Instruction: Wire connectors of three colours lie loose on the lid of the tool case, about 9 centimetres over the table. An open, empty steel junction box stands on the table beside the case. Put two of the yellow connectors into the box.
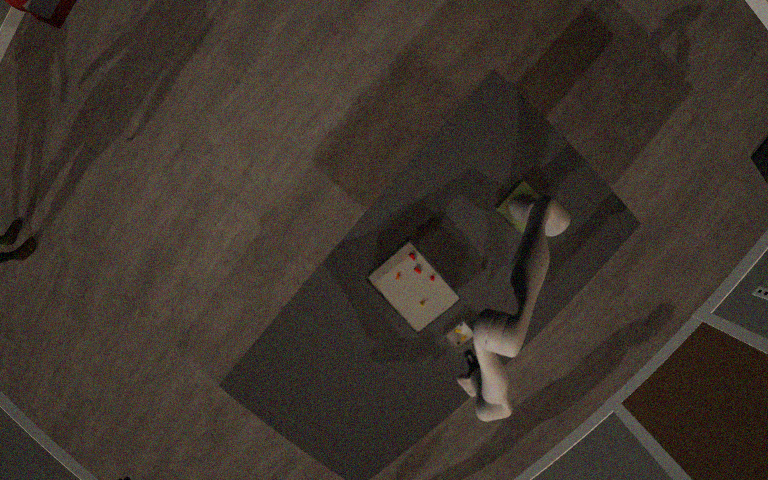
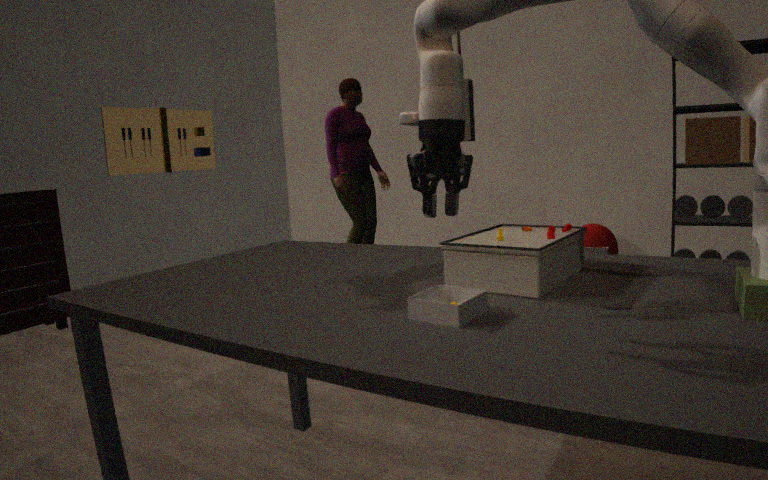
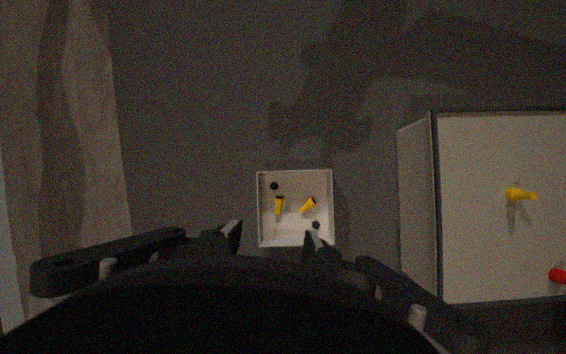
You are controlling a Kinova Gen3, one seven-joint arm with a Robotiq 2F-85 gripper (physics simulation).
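Seen in the pictures: gripper, fingertip midpoint: (image 1: 471,356) (image 2: 440,216) (image 3: 272,238); arm's base, origin of the base link: (image 1: 521,207).
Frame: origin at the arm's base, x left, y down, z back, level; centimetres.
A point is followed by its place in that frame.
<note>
The steel junction box (image 1: 451,337) {x 19.0, y 5.6, z -56.2 cm} (image 2: 433,312) {x 25.4, y 3.9, z -52.9 cm} (image 3: 295,182) {x 19.8, y 5.6, z -56.0 cm} stands on the table beside the tool case (image 1: 396,294) {x -12.9, y -3.7, z -55.1 cm} (image 2: 489,271) {x 4.9, y 1.2, z -50.6 cm} (image 3: 470,250) {x 2.0, y -3.7, z -45.8 cm}. Two yellow connectors lie apart inside the box: the left one (image 3: 279,205) {x 22.6, y 4.5, z -53.1 cm} and the right one (image 3: 308,205) {x 18.4, y 4.5, z -52.4 cm}. Another yellow connector (image 1: 423,302) {x -3.4, y -4.1, z -50.5 cm} (image 2: 500,234) {x -3.1, y -5.0, z -50.9 cm} (image 3: 520,195) {x -3.1, y -5.3, z -51.2 cm} is on the case lid. Red connectors, one of them (image 1: 417,269) (image 2: 551,232) in the middle, and an orange connector (image 1: 398,275) {x -17.5, y -4.5, z -49.0 cm} (image 2: 526,228) {x -17.1, y -4.4, z -49.4 cm} are farther along the lid. My gripper (image 2: 440,209) {x 22.3, y -11.9, z -52.4 cm} (image 3: 272,238) {x 22.3, y -11.9, z -52.4 cm} is open and empty, high above the box and higher than the lid.
The case wall rises next to the box on one side. The arm's base stands on a green block (image 1: 508,207) {x -3.7, y 0.1, z -3.2 cm} (image 2: 753,297) {x 7.8, y 2.0, z -4.9 cm} on the same table (image 1: 317,362) {x -14.7, y 5.8, z -104.6 cm} (image 2: 283,316) {x 32.7, y 5.8, z -80.5 cm}. A person in purple (image 2: 349,141) stands beyond the table's far edge.
</note>
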